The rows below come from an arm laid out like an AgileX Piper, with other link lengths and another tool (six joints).
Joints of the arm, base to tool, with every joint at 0 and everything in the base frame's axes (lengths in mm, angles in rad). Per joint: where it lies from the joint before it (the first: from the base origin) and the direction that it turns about. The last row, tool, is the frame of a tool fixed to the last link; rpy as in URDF.
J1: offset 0 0 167.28 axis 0 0 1
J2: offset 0 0 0 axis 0 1 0
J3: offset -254.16 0 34.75 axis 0 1 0
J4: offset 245.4 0 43.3 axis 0.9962 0 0.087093
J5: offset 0 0 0 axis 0 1 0
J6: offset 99.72 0 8.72 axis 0.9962 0 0.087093
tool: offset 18.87 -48 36.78 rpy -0.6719 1.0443 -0.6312
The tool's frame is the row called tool.
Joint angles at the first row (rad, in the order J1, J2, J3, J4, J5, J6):
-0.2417, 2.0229, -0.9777, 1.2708, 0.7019, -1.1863
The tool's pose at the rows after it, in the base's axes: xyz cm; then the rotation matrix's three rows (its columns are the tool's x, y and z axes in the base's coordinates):
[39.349 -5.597 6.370], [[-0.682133 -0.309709 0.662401], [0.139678 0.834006 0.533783], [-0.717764 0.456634 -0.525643]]
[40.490 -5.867 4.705], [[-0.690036 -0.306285 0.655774], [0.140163 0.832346 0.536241], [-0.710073 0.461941 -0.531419]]
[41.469 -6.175 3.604], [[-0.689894 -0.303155 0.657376], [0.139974 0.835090 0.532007], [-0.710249 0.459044 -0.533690]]
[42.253 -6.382 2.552], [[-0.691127 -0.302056 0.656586], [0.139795 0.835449 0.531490], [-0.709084 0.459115 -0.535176]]
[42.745 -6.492 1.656], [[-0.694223 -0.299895 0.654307], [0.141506 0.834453 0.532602], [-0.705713 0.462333 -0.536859]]
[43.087 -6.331 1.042], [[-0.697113 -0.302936 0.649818], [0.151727 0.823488 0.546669], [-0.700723 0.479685 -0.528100]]
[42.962 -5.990 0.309], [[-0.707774 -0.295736 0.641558], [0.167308 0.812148 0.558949], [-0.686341 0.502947 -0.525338]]
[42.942 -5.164 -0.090], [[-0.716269 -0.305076 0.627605], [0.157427 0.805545 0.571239], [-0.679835 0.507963 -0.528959]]
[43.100 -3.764 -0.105], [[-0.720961 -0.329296 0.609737], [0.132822 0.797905 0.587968], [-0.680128 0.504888 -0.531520]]
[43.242 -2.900 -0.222], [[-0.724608 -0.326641 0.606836], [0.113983 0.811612 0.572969], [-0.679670 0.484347 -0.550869]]
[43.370 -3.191 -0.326], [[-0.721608 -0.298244 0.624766], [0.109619 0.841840 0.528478], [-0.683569 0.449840 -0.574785]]
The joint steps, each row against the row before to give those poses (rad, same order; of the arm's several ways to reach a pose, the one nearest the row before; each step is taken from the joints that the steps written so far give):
0.0000, 0.1085, -0.0851, 0.0032, 0.0175, -0.0049
0.0000, 0.0809, -0.0686, 0.0000, 0.0004, -0.0022
0.0000, 0.0579, -0.0568, 0.0009, -0.0052, 0.0000
0.0000, 0.0517, -0.0498, -0.0002, -0.0011, 0.0000
0.0000, 0.0400, -0.0361, -0.0001, 0.0012, 0.0010
0.0000, 0.0290, -0.0270, 0.0055, 0.0193, 0.0000
0.0027, 0.0212, -0.0065, 0.0104, 0.0154, 0.0020
0.0186, 0.0098, -0.0010, 0.0021, 0.0000, 0.0000
0.0342, 0.0000, 0.0001, 0.0000, -0.0052, 0.0015
0.0328, 0.0000, 0.0000, 0.0000, -0.0394, 0.0180
0.0120, 0.0000, -0.0001, 0.0032, -0.0586, 0.0182

